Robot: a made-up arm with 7 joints.
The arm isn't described. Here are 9 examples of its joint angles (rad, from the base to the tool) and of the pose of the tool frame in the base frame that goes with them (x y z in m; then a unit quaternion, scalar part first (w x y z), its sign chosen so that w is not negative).
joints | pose
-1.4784 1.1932 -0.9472 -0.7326 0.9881 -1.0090 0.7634 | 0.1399 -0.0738 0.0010 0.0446 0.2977 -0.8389 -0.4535
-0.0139 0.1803 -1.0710 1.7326 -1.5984 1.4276 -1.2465 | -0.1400 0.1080 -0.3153 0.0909 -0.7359 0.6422 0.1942
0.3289 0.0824 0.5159 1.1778 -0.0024 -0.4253 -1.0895 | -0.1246 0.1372 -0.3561 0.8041 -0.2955 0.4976 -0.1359
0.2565 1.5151 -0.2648 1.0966 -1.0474 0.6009 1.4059 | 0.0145 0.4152 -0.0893 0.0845 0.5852 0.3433 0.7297
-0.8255 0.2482 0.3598 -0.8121 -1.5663 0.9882 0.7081 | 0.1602 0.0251 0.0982 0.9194 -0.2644 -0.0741 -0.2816
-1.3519 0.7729 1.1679 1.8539 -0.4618 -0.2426 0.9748 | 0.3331 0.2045 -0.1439 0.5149 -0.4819 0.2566 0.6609
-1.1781 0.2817 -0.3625 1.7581 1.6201 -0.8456 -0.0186 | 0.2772 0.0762 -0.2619 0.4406 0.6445 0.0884 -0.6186
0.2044 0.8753 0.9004 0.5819 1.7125 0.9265 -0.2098 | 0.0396 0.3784 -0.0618 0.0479 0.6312 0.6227 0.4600
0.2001 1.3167 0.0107 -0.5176 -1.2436 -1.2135 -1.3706 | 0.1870 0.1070 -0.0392 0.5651 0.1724 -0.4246 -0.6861
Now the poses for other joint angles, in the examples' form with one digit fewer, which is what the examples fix.
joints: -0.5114 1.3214 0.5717 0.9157 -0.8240 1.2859 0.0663
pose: 0.166 0.360 -0.037 0.774 -0.232 0.440 0.391
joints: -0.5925 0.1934 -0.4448 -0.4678 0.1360 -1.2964 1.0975
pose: 0.154 -0.055 0.014 0.552 -0.498 -0.669 0.002
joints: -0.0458 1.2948 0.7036 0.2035 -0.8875 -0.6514 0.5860
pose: 0.192 0.270 0.087 0.763 0.095 -0.508 0.389
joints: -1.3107 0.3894 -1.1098 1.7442 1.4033 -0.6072 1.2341
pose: 0.328 0.139 -0.194 0.433 0.777 -0.355 -0.288
